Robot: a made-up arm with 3 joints.
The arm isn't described. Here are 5 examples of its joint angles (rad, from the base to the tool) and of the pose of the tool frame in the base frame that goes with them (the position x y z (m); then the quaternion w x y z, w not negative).
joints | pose
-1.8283 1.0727 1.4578 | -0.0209 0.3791 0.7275 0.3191 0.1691 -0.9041 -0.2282
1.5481 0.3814 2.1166 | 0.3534 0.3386 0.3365 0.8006 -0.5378 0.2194 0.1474
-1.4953 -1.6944 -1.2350 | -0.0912 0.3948 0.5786 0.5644 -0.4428 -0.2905 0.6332
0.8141 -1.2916 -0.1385 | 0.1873 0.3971 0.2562 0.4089 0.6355 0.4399 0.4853
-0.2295 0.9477 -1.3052 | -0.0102 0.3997 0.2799 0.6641 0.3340 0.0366 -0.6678
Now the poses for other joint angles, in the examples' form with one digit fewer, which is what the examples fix.
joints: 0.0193 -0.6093 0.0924
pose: -0.014 0.412 0.282 0.492 0.616 0.608 0.097
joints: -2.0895 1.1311 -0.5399
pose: -0.032 0.411 0.739 0.205 -0.373 0.798 -0.427
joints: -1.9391 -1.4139 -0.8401
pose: -0.020 0.397 0.679 0.488 -0.395 -0.318 0.710
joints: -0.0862 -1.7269 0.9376
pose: -0.063 0.391 0.275 0.262 0.649 0.289 0.653
